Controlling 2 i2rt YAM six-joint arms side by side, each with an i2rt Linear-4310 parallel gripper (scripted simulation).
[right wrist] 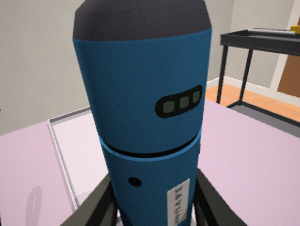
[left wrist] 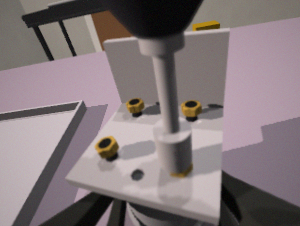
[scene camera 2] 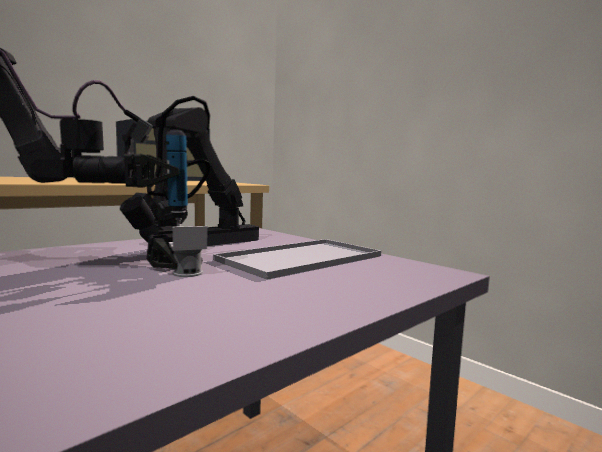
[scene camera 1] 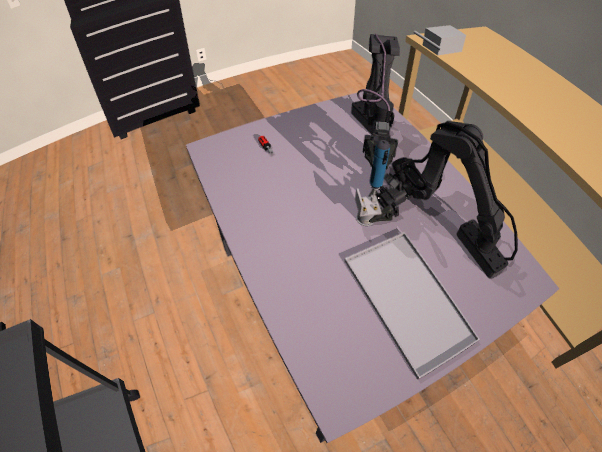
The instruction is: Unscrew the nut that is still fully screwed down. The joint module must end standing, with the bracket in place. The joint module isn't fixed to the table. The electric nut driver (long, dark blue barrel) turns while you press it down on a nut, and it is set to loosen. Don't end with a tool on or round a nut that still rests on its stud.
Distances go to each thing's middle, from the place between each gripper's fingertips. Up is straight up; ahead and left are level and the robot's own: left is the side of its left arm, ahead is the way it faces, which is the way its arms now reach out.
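Labels:
The socket [left wrist: 172,134] is 10 mm to the right of my left hand, 20 mm behind it and 70 mm above it. Counting from that same left hand, the shallow tray [scene camera 1: 431,329] is 30 mm ahead and 20 mm below, and 320 mm to the left. As for the white L-shaped bracket [left wrist: 201,66], my left hand is 50 mm below it.
From my right hand, the white L-shaped bracket is 10 mm to the left, 20 mm ahead and 150 mm below, while the shallow tray is 50 mm ahead of that hand, 330 mm to the left of it and 220 mm below it. I see my right gripper [scene camera 2: 180,171] too, 130 mm above the socket.

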